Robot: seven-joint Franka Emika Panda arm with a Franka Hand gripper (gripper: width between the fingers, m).
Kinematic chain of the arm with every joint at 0, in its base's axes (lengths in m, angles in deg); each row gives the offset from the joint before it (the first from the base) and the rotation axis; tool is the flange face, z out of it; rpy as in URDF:
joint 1: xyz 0 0 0.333 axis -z
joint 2: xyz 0 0 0 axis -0.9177 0.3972 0
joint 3: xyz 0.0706 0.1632 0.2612 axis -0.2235 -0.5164 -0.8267
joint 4: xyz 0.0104 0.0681 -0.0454 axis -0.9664 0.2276 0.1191
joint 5: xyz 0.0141 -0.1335 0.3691 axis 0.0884 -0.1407 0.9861
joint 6: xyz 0 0 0 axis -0.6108 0.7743 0.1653
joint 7: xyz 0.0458 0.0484 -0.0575 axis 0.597 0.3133 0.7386
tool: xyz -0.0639 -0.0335 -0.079 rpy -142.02 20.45 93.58
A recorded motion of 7 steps. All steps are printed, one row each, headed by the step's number.
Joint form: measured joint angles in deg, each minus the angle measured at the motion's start. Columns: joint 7, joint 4, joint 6, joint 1, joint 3, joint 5, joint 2.
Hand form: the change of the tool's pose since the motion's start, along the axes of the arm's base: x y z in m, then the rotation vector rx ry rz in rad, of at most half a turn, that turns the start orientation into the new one. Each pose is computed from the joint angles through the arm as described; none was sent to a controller.
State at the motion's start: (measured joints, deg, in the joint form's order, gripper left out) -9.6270 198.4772 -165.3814 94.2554 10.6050 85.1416 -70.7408
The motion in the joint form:
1: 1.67 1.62 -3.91 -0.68 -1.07 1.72 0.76
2: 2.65 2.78 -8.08 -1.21 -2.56 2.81 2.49
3: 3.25 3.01 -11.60 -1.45 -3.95 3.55 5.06
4: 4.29 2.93 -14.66 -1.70 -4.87 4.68 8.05
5: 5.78 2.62 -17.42 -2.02 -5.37 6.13 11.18
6: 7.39 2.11 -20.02 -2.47 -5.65 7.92 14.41
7: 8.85 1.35 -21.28 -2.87 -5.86 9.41 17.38
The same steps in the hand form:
1: 0.0012 0.0037 -0.0136 -0.0260 -0.0125 -0.0085
2: 0.0044 0.0068 -0.0293 -0.0600 -0.0061 -0.0189
3: 0.0099 0.0076 -0.0434 -0.0884 0.0085 -0.0286
4: 0.0152 0.0069 -0.0581 -0.1053 0.0219 -0.0371
5: 0.0202 0.0050 -0.0725 -0.1163 0.0316 -0.0446
6: 0.0252 0.0030 -0.0866 -0.1227 0.0398 -0.0541
7: 0.0303 0.0030 -0.0992 -0.1178 0.0518 -0.0516

